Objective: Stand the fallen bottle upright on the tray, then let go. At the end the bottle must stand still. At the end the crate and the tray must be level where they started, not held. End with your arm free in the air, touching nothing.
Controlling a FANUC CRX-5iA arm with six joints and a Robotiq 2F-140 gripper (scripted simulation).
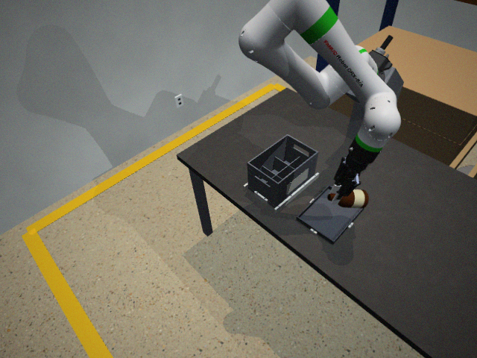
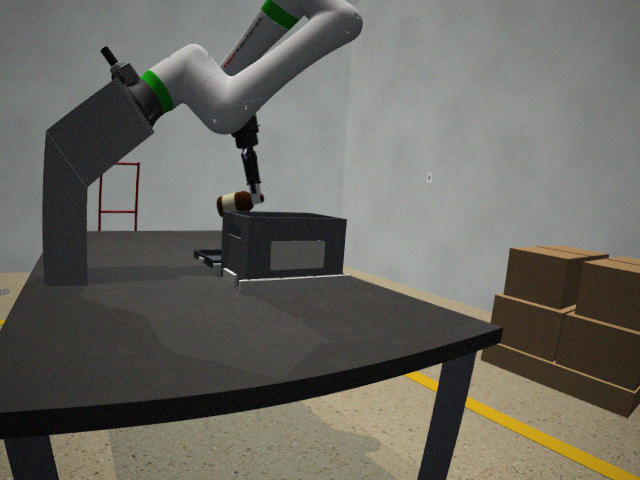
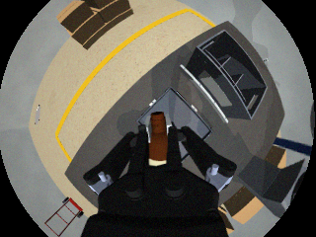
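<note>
Right now my hand is 40 mm past the brown bottle, 20 mm to the right of it and 30 mm above it. From my hand the other things lie so: dark crate: 10 mm ahead, 320 mm to the right, 130 mm below; dark tray: 60 mm behind, 40 mm to the right, 210 mm below.
</note>
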